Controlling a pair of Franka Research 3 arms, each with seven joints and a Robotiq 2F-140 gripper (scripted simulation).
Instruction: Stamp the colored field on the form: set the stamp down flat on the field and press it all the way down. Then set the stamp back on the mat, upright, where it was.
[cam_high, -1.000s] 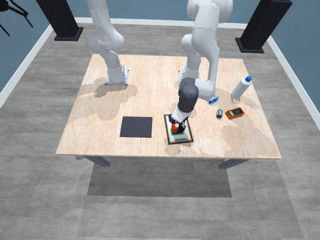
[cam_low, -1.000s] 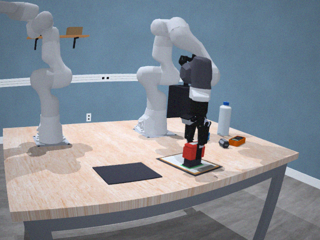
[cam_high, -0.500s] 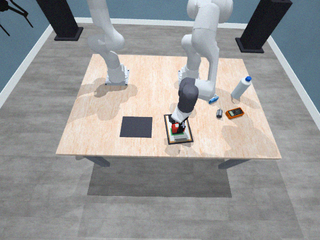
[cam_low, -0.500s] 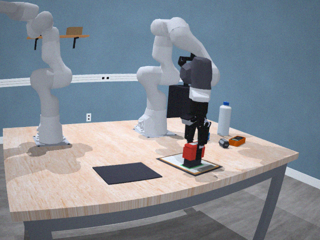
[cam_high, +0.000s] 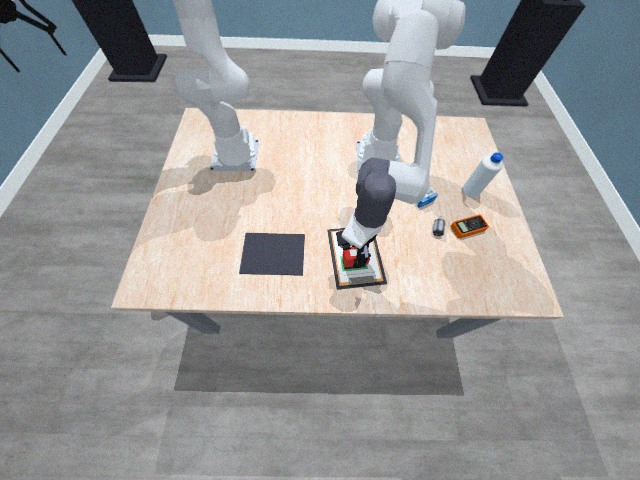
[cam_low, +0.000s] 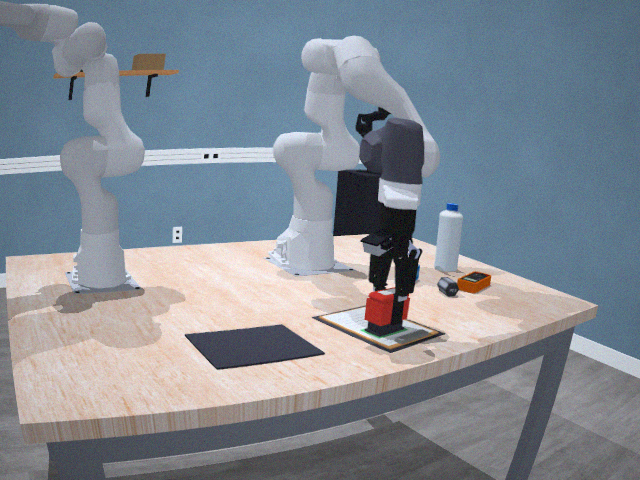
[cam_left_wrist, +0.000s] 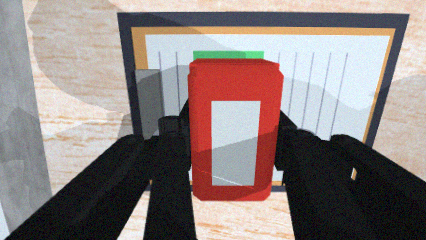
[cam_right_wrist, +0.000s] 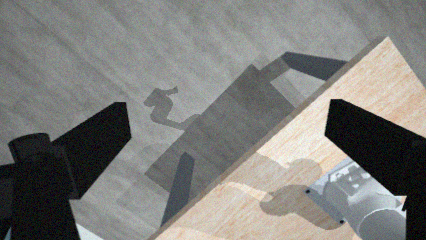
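The red stamp lies 1 cm below my left hand. Also, from my left hand: dark mat (4 cm behind, 30 cm to the right, 6 cm below); black base (4 cm below); clipboard (2 cm behind, 6 cm below).
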